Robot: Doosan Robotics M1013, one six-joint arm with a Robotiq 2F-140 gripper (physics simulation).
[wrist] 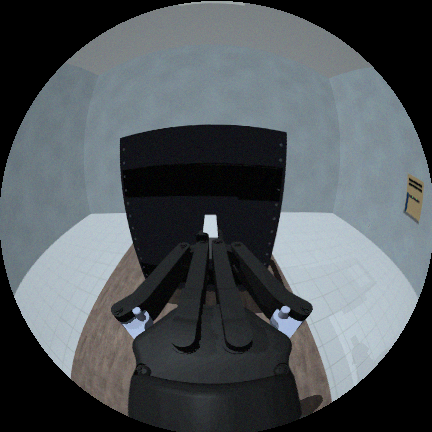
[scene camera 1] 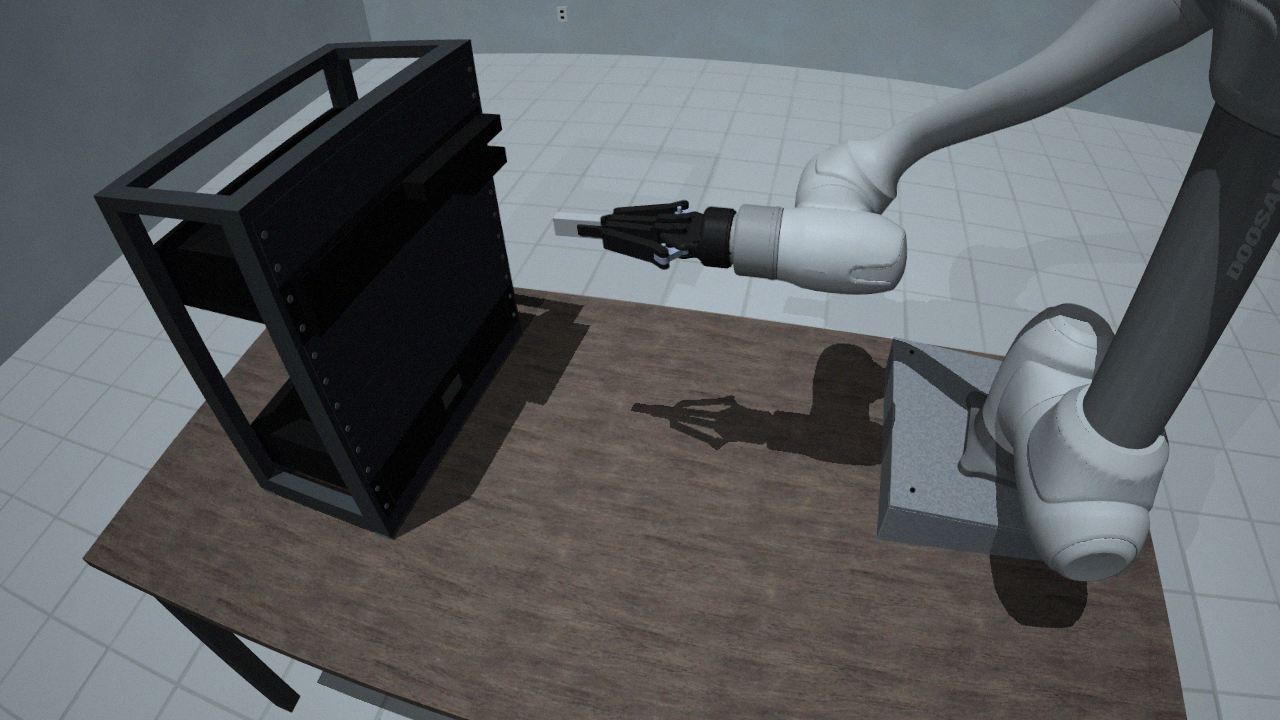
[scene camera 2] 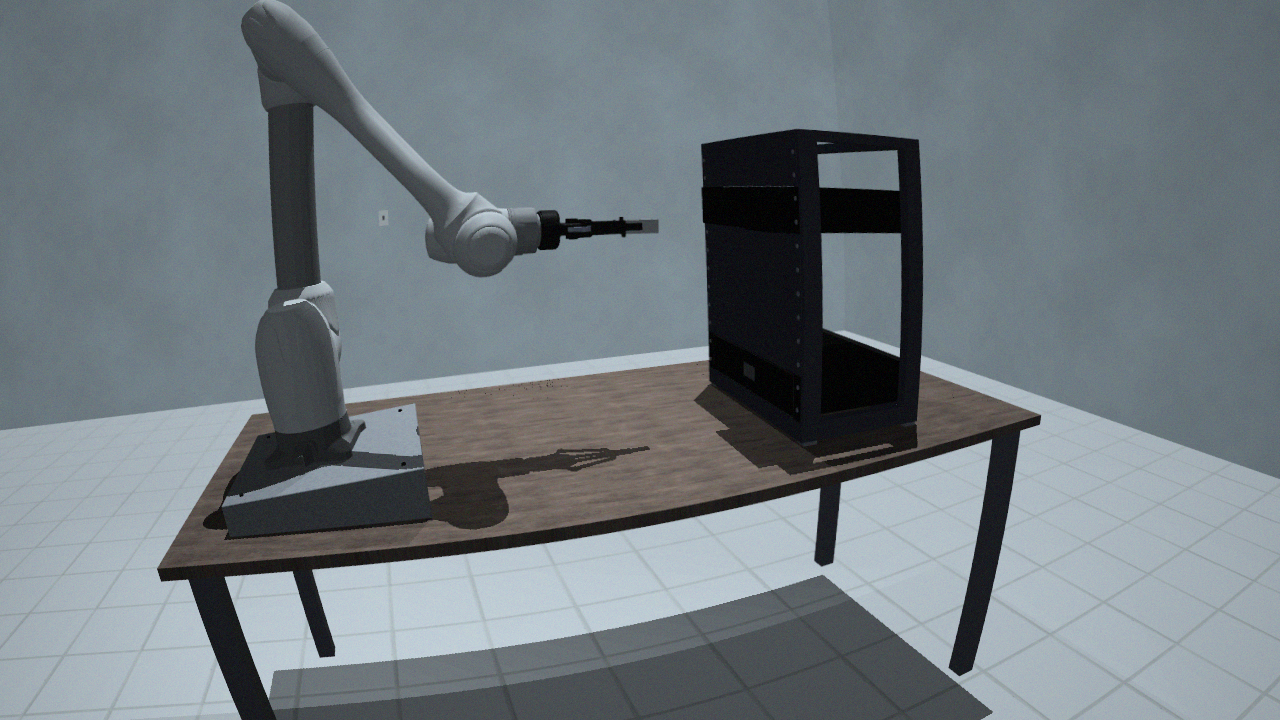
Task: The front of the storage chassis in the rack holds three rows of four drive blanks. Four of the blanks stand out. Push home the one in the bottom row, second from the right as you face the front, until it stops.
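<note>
The black chassis is a dark band across the upper rack front. In scene camera 1, an upper block and a lower block stand out towards its right end. The wrist view shows a step at the bottom right corner; left of it the bottom edge runs straight, with no projection visible at the second bottom blank from the right. Single blanks are too dark to separate. My gripper is shut and empty, its pale tips pointing at the rack, clearly apart from it and lower than the chassis.
The dark rack stands on the wooden table. Low in the rack is another dark unit with a small grey label. The arm stands on a grey base block.
</note>
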